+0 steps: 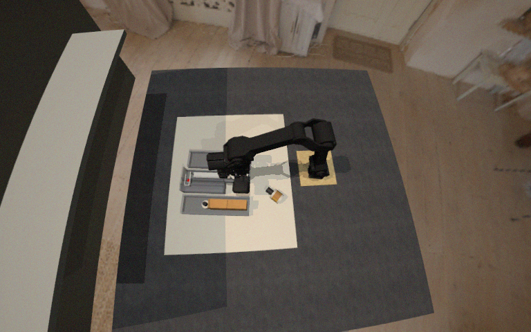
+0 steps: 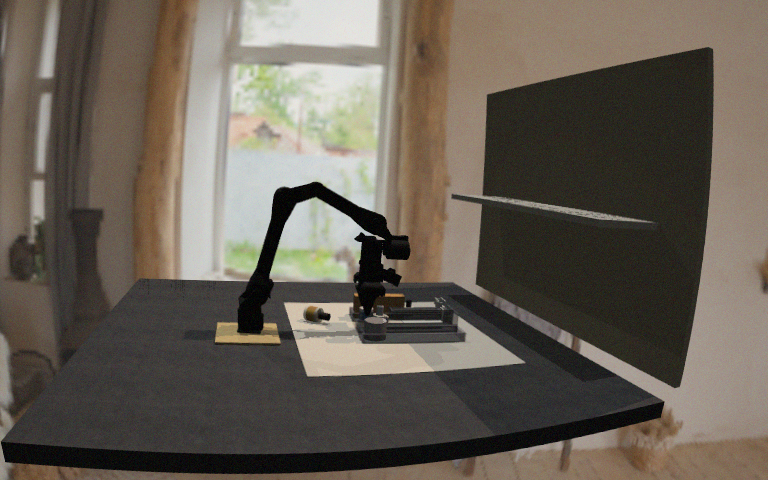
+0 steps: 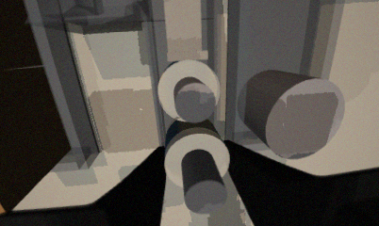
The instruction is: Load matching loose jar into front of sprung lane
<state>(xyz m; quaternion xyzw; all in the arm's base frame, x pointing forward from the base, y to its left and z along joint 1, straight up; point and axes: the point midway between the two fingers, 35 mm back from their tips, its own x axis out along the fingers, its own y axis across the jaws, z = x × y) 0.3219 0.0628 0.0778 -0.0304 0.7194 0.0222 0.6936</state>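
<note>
Right now my gripper tip is 14 cm short of the sprung lane, 4 cm to the right of it and 3 cm above it. Also, from my gripper tip: red mark (22 cm ahead, 6 cm to the left, 2 cm above); wall shelf (51 cm ahead, 7 cm to the left, 32 cm above).
</note>
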